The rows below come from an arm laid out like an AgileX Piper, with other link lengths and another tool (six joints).
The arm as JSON. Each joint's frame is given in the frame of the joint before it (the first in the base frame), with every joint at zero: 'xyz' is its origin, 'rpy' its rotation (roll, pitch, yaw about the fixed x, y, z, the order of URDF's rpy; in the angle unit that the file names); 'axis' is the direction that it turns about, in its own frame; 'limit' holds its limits. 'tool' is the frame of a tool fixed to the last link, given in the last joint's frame.
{
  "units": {
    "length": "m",
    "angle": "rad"
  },
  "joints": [
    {
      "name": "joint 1",
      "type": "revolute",
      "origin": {
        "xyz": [
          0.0,
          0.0,
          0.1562
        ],
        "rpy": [
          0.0,
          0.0,
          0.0
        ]
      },
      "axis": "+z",
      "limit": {
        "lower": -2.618,
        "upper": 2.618
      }
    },
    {
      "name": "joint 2",
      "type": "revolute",
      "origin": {
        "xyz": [
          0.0,
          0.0,
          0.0
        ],
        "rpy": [
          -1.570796,
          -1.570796,
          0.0
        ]
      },
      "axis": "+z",
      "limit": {
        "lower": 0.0,
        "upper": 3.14
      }
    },
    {
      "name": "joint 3",
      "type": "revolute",
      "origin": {
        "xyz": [
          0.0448,
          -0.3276,
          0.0
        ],
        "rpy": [
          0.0,
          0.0,
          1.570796
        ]
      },
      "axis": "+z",
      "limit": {
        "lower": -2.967,
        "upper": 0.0
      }
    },
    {
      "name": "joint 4",
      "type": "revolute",
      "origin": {
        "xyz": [
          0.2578,
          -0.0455,
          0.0
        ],
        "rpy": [
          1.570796,
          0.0,
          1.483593
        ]
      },
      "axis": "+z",
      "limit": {
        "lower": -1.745,
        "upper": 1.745
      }
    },
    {
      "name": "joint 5",
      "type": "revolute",
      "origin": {
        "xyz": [
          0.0,
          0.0,
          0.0
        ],
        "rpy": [
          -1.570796,
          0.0,
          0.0
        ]
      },
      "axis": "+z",
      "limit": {
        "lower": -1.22,
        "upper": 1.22
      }
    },
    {
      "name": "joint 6",
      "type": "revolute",
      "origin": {
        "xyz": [
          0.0,
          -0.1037,
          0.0
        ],
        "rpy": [
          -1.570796,
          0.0,
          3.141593
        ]
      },
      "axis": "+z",
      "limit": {
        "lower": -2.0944,
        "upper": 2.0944
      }
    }
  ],
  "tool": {
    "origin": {
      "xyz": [
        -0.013,
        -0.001,
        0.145
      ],
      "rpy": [
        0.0,
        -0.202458,
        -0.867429
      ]
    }
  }
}
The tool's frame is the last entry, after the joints.
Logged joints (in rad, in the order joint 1, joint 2, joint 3, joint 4, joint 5, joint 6), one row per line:
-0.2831, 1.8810, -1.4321, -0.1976, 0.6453, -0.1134
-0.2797, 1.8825, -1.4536, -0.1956, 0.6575, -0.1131
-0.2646, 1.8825, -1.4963, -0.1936, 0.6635, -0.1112
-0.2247, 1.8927, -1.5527, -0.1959, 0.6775, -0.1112
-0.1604, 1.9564, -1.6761, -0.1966, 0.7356, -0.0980
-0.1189, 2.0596, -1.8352, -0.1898, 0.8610, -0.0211
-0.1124, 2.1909, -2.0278, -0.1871, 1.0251, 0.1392
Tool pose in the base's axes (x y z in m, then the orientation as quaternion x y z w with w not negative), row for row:
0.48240, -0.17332, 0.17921, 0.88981, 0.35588, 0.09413, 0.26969
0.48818, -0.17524, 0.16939, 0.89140, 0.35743, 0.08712, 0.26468
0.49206, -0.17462, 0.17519, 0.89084, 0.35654, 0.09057, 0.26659
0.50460, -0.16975, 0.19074, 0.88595, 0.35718, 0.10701, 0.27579
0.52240, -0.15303, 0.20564, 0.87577, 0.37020, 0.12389, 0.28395
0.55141, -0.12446, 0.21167, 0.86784, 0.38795, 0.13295, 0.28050
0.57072, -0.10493, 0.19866, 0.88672, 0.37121, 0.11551, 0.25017
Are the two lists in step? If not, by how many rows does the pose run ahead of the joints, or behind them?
The pose runs 1 row behind the joints: the pose in row i belongs to the joints in row i - 1.
